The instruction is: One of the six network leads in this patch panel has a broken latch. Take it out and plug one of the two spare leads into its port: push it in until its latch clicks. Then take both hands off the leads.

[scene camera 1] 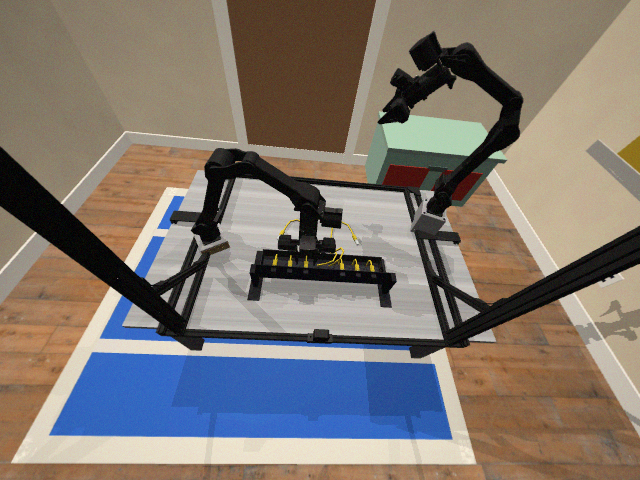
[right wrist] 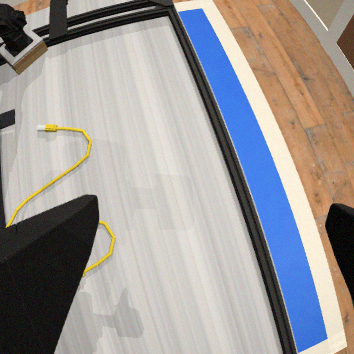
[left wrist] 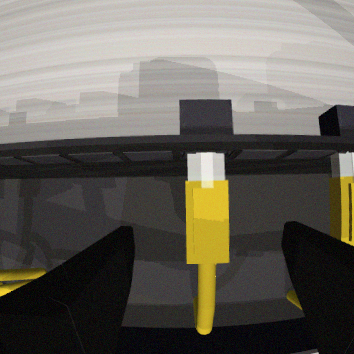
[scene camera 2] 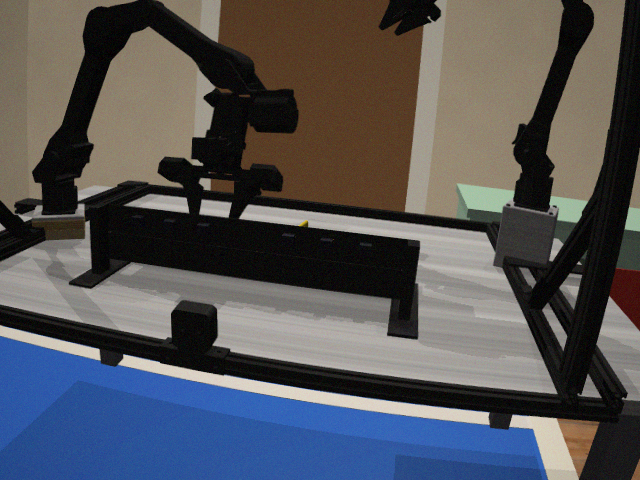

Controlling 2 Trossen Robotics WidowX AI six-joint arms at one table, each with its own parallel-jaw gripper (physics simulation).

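Places are measured from the left arm's base along level axes (x ahead, y left, z up), in centimetres.
Pixels of known places: left gripper, between the fingertips: [scene camera 1: 305, 264] [left wrist: 209, 236]; right gripper, between the fingertips: [scene camera 1: 380, 117] [right wrist: 219, 212] [scene camera 2: 388, 31]; left arm's base, origin of its link: [scene camera 1: 210, 236] [right wrist: 18, 43] [scene camera 2: 59, 210]; right arm's base, origin of its link: [scene camera 1: 434, 209] [scene camera 2: 532, 206].
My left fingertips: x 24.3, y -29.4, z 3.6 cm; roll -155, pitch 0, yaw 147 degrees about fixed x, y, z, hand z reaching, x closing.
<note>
Ahead of a thing's pixels: the offset from my left fingertips to its top centre. "pt": to the spot under its first point.
The black patch panel {dx +5.0, dy -4.1, dz +2.9 cm} [scene camera 1: 320, 275] [scene camera 2: 248, 253] holds six yellow leads. The third from the left in scene camera 1, a yellow lead {dx -0.7, dy -1.5, dz +1.5 cm} [scene camera 1: 306, 262] [left wrist: 207, 222], stands between the spread fingers of my left gripper [scene camera 1: 307, 251] [scene camera 2: 214, 215] [left wrist: 209, 236], with a gap on each side; its clear plug enters the panel. The neighbouring lead {pt dx -4.6, dy +2.5, dz +1.4 cm} [scene camera 1: 290, 262] [left wrist: 343, 205] shows a dark slit. I cannot tell which latch is broken. One spare lead {pt dx +1.3, dy +21.4, dz -6.6 cm} [scene camera 1: 281, 231] [right wrist: 51, 128] lies behind the panel; the other spare lead [scene camera 1: 355, 239] lies farther right. My right gripper [scene camera 2: 390, 28] [right wrist: 219, 212] is open, high up.
Spare cables {pt dx +12.2, dy -1.6, dz -1.0 cm} [scene camera 1: 338, 255] cross the panel's middle gap. A black frame {pt dx +9.5, dy -32.2, dz -8.6 cm} [scene camera 1: 377, 338] [scene camera 2: 361, 384] edges the table, with a small black box {pt dx -7.1, dy -22.5, dz -2.6 cm} [scene camera 1: 321, 335] [scene camera 2: 193, 326] at its front. A green cabinet [scene camera 1: 434, 136] stands behind at the right. Panel feet {pt dx +21.1, dy -22.5, dz -7.6 cm} [scene camera 1: 385, 298] [scene camera 2: 403, 328] rest on the table.
</note>
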